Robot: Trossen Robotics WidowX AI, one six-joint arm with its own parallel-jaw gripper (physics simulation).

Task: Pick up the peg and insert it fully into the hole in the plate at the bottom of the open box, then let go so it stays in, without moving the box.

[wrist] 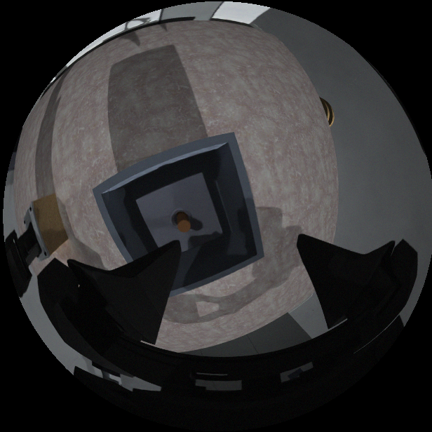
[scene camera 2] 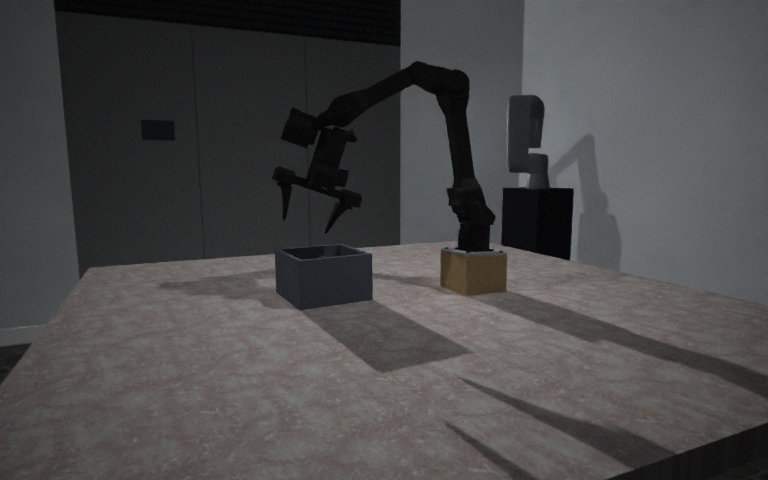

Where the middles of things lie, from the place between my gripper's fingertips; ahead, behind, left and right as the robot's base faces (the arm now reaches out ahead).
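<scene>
There is the blue-grey box [scene camera 2: 306,281], which I find 10 mm to the left of my hand, 40 mm behind it and 100 mm below it. The grey plate [wrist: 189,194] is likewise 10 mm to the left of my hand and 40 mm behind it, but 120 mm below.
</scene>
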